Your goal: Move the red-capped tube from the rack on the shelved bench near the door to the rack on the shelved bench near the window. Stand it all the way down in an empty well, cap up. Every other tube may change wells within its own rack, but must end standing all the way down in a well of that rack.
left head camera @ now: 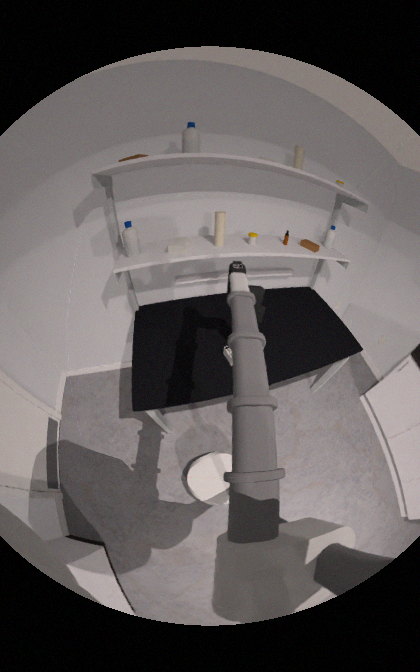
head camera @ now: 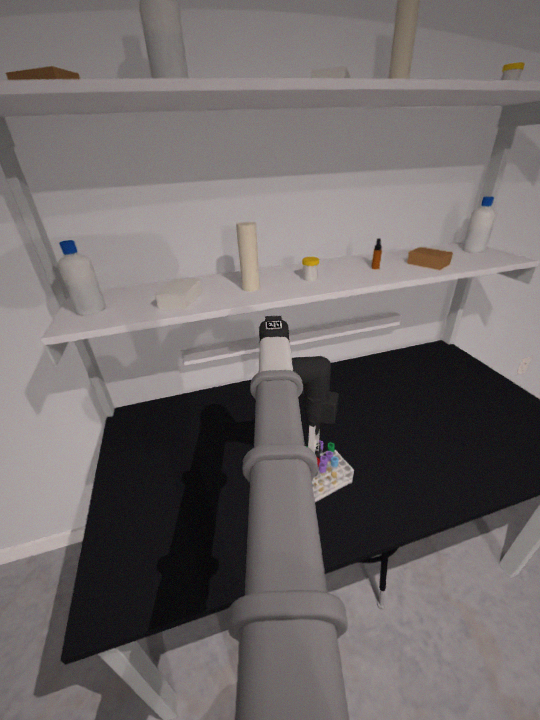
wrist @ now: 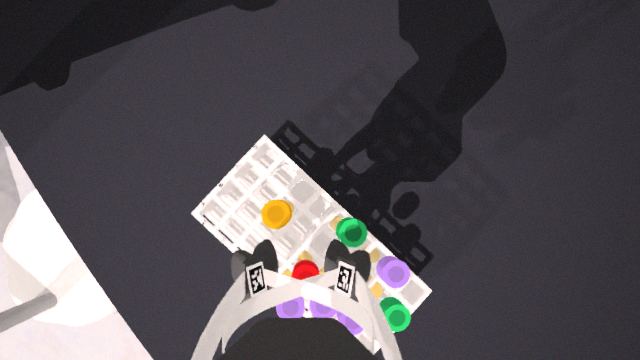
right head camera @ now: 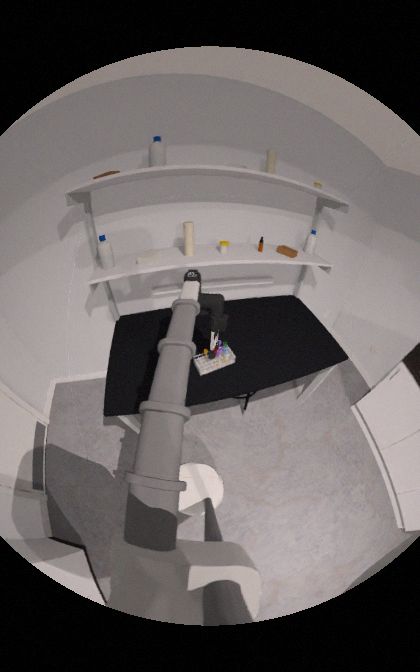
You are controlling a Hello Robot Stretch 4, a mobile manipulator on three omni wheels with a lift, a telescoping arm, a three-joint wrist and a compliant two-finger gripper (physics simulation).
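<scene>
The red-capped tube stands among other tubes in the white rack on the black bench top. My gripper is open, pointing down over the rack. Its dark fingertips are on either side of the red cap, with gaps to it in the wrist view. The gripper's palm and bands hide part of the rack and the tube's lower part. An orange cap, green caps and purple caps surround it. A second rack does not show.
Above the bench, a lower shelf holds bottles, a cream cylinder, a yellow-lidded jar and boxes. An upper shelf is above it. A round white stool stands on the floor before the bench, below the arm.
</scene>
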